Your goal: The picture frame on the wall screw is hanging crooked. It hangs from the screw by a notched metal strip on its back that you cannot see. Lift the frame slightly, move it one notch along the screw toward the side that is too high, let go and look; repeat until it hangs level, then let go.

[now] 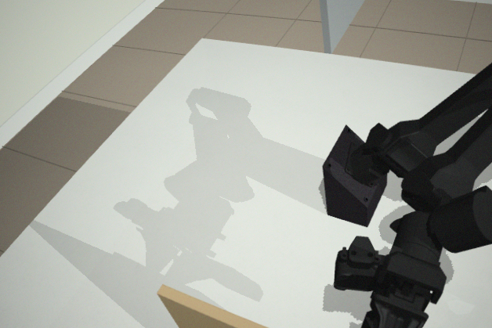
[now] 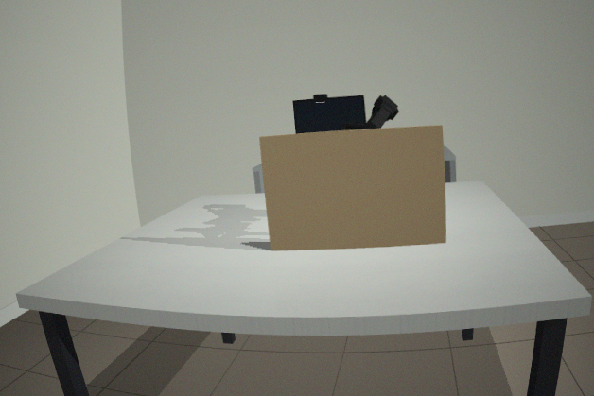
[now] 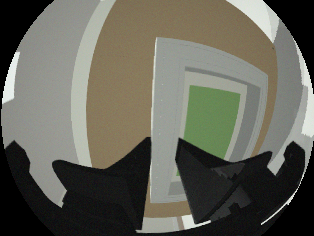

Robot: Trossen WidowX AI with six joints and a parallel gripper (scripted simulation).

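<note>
Now: the picture frame 5 cm below my gripper tip and 1 cm to the right of it. Round my gripper tip: tan wall board: 7 cm below, 2 cm ahead, 1 cm to the left.
</note>
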